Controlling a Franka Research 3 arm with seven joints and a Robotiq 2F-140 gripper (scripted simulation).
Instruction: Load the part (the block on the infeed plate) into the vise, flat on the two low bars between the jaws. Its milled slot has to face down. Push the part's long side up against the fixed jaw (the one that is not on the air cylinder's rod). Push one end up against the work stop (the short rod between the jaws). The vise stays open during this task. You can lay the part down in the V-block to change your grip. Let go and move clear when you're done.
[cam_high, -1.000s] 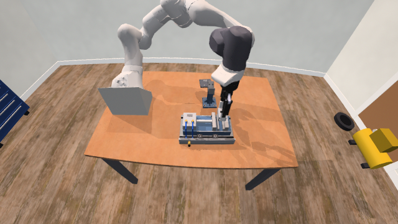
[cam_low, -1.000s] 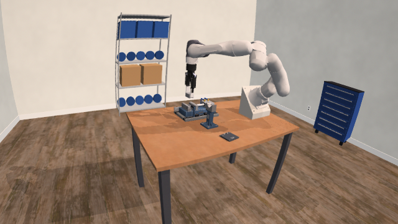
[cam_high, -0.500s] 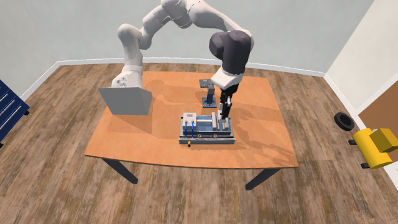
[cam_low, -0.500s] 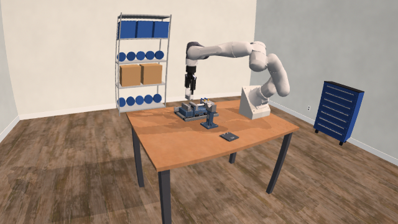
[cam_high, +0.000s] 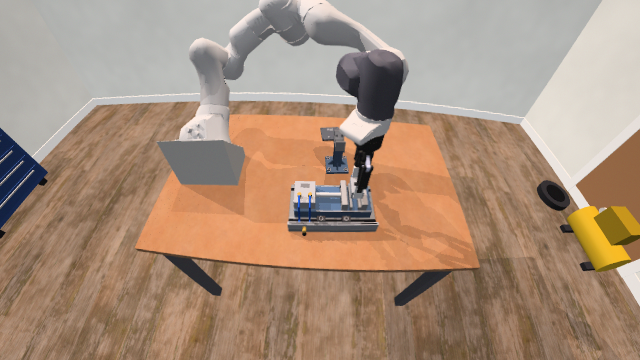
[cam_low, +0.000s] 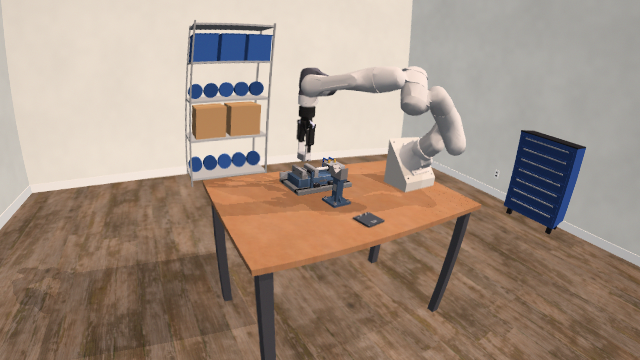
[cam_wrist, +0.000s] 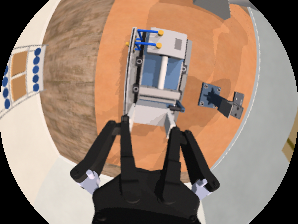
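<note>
My hand is 3 cm above the part. From my hand the other things lie so: fixed jaw (9 cm below, 3 cm ahead, 2 cm to the left); air cylinder (16 cm behind, 9 cm below, 1 cm to the left); vise (13 cm below, 7 cm behind, 1 cm to the left).
</note>
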